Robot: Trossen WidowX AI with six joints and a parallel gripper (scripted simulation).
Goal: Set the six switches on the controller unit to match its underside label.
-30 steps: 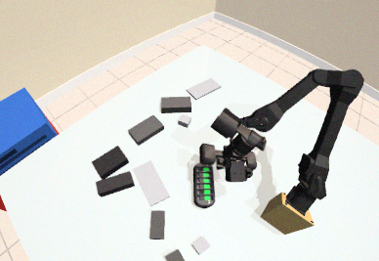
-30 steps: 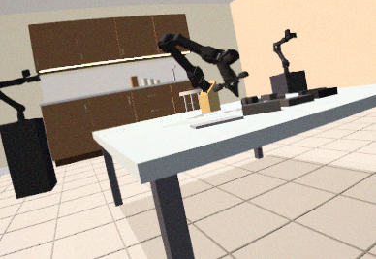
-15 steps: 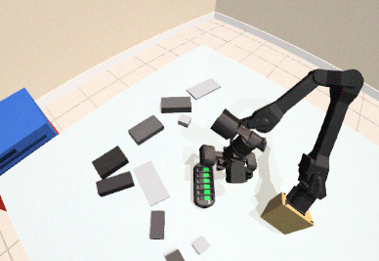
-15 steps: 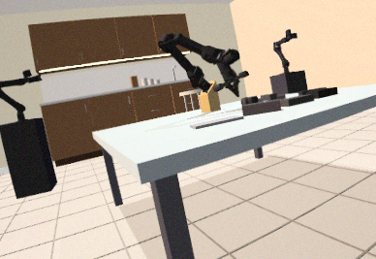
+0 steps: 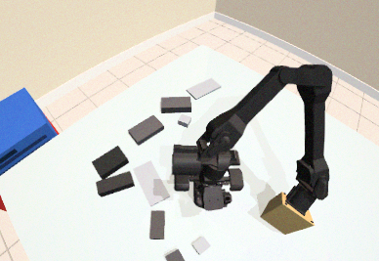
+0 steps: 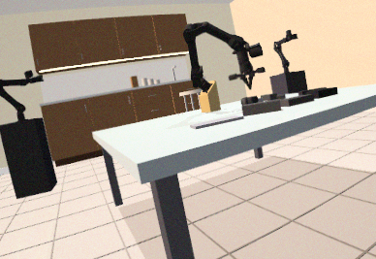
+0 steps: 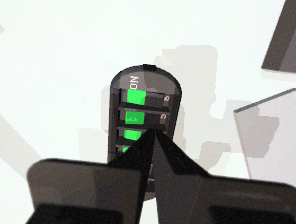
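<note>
Now: gripper tip 11 cm to the right of the pale block, 11 cm past it and 7 cm above it. From my gripper tip the other things lie so: pale plate 15 cm ahead, 10 cm to the left, 8 cm below.
</note>
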